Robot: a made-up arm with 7 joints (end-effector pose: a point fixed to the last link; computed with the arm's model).
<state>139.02 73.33 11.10 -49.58 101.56 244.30 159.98</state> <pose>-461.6 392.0 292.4 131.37 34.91 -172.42</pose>
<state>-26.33 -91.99 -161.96 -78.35 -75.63 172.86 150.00</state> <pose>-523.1 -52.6 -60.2 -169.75 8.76 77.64</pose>
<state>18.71 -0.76 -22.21 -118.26 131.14 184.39 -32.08</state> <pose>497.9 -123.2 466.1 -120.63 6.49 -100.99</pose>
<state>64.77 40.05 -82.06 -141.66 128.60 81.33 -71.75</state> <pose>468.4 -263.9 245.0 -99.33 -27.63 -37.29</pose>
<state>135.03 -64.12 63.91 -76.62 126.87 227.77 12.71</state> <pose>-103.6 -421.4 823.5 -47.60 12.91 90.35</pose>
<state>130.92 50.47 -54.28 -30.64 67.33 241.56 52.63</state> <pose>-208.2 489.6 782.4 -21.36 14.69 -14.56</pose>
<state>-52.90 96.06 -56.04 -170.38 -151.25 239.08 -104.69</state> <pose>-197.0 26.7 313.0 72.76 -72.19 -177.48</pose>
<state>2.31 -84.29 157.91 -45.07 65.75 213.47 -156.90</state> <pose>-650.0 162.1 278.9 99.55 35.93 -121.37</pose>
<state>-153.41 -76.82 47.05 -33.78 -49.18 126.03 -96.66</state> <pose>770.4 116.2 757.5 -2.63 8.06 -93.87</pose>
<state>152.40 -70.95 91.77 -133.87 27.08 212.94 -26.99</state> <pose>-173.7 -489.5 488.6 82.26 -14.32 -42.75</pose>
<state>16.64 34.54 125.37 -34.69 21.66 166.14 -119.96</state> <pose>305.7 283.8 1109.5 27.91 -19.00 -128.72</pose>
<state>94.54 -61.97 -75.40 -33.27 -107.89 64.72 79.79</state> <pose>361.6 -657.7 827.2 -175.88 -20.37 -138.55</pose>
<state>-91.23 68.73 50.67 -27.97 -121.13 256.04 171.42</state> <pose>137.2 -585.6 560.9 -74.68 -7.11 -85.67</pose>
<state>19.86 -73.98 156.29 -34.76 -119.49 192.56 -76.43</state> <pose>-659.6 -210.4 296.5 -129.06 46.24 74.02</pose>
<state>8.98 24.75 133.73 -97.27 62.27 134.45 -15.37</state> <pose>-318.3 486.8 873.4 -89.98 -29.31 96.98</pose>
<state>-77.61 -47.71 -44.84 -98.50 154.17 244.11 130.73</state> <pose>-321.0 -104.9 811.9 141.97 -37.73 -65.20</pose>
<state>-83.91 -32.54 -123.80 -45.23 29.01 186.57 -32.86</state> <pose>-242.8 523.1 922.0 -43.80 -52.94 -0.21</pose>
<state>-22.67 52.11 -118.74 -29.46 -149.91 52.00 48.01</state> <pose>449.2 -375.0 1040.6 -100.98 -3.30 -15.81</pose>
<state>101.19 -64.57 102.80 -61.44 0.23 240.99 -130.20</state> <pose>-212.4 -582.2 601.9 -43.61 53.48 -129.20</pose>
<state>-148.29 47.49 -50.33 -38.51 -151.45 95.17 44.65</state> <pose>-772.9 -135.0 761.0 -10.97 -1.14 -134.26</pose>
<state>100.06 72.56 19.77 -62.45 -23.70 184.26 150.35</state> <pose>-303.7 675.2 280.9 -147.85 44.91 -14.97</pose>
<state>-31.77 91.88 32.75 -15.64 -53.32 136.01 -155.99</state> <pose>748.7 -340.1 371.7 -173.21 34.42 145.23</pose>
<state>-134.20 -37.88 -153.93 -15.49 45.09 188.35 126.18</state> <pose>391.4 305.7 967.9 19.25 46.05 70.18</pose>
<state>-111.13 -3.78 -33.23 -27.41 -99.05 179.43 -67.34</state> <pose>-98.0 -188.5 1142.2 8.74 22.76 -128.61</pose>
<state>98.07 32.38 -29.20 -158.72 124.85 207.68 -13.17</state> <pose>196.7 114.8 204.1 170.67 -43.71 -36.80</pose>
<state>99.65 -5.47 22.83 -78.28 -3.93 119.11 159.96</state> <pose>-329.0 472.1 993.1 -153.73 39.54 -26.63</pose>
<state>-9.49 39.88 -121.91 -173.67 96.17 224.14 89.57</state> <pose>-259.4 -96.8 439.0 -101.46 28.10 53.49</pose>
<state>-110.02 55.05 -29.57 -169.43 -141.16 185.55 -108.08</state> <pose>7.8 77.5 146.5 144.59 -34.67 121.38</pose>
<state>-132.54 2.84 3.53 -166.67 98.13 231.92 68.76</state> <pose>-217.3 -149.5 300.3 -129.25 -6.10 56.16</pose>
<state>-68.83 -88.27 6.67 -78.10 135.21 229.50 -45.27</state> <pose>-127.4 318.3 893.0 -27.05 27.27 -163.73</pose>
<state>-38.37 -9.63 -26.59 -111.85 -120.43 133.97 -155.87</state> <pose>316.7 -526.2 605.8 -81.41 -3.60 164.98</pose>
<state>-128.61 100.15 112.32 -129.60 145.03 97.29 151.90</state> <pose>462.9 -317.4 661.5 -49.28 -2.37 167.17</pose>
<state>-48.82 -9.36 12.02 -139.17 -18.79 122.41 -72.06</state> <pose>488.6 -341.3 424.5 -175.99 18.32 46.84</pose>
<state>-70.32 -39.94 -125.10 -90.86 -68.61 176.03 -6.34</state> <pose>-642.5 215.2 565.6 126.01 -42.60 -126.77</pose>
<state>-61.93 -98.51 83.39 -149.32 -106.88 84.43 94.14</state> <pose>521.5 31.5 530.3 -15.52 16.44 60.30</pose>
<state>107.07 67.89 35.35 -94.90 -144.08 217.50 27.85</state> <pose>-413.5 230.5 177.8 152.97 -48.99 -102.06</pose>
